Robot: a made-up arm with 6 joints.
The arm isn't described. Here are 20 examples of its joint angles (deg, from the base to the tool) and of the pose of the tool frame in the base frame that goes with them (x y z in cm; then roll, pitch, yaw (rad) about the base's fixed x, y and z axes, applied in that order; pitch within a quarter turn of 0, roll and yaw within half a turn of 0).
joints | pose
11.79 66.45 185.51 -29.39 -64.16 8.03 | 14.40 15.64 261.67 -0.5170 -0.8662 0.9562
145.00 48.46 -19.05 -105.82 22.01 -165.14 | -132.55 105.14 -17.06 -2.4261 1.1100 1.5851
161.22 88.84 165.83 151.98 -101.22 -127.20 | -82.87 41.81 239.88 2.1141 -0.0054 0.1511
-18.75 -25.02 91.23 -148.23 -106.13 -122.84 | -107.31 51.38 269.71 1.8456 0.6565 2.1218
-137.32 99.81 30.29 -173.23 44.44 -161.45 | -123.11 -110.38 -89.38 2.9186 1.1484 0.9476
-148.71 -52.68 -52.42 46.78 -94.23 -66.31 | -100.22 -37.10 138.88 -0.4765 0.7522 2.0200
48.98 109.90 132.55 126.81 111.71 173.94 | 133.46 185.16 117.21 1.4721 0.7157 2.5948
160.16 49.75 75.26 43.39 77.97 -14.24 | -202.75 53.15 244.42 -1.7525 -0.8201 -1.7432
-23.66 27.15 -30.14 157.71 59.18 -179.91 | 139.73 -51.26 18.75 2.7260 1.0362 2.0350
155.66 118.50 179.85 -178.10 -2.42 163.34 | -145.69 65.86 214.45 0.2548 -1.1130 2.7199
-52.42 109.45 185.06 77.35 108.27 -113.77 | 86.37 -69.69 203.01 -0.9027 0.2547 0.9487
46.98 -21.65 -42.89 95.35 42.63 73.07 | 94.39 128.82 118.47 -2.6531 0.3314 1.6139
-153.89 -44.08 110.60 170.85 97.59 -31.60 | 153.23 70.19 212.93 -2.8494 -0.9758 -2.4008
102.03 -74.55 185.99 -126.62 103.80 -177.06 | 37.43 -70.94 -37.18 2.9501 -0.3368 -0.3891
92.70 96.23 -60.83 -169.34 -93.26 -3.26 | -4.42 -15.95 -28.19 -2.7158 1.0788 2.0196
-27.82 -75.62 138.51 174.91 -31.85 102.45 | -163.62 84.86 -23.41 -1.6084 1.1474 2.7702
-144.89 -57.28 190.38 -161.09 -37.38 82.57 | 68.48 41.41 -45.78 2.1205 1.2639 -1.8194
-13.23 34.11 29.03 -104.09 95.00 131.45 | 205.89 -76.20 155.63 -0.8361 0.2360 -1.9133
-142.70 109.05 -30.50 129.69 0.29 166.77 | 18.61 14.04 -75.54 -2.0359 0.7027 0.6459
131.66 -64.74 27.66 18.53 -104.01 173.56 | 43.93 -36.39 265.67 -3.0156 0.2048 1.9775
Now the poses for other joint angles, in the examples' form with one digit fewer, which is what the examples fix.
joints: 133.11 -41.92 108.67 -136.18 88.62 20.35
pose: 129.2 -109.6 220.2 -2.594 -0.695 1.201
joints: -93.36 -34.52 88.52 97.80 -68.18 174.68
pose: -17.7 137.3 275.6 -2.458 -0.245 2.760
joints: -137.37 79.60 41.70 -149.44 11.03 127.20
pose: -189.4 -170.7 3.4 0.291 0.823 -2.541
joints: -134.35 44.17 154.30 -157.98 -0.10 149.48
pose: 2.7 2.7 306.0 -2.991 -1.218 0.795
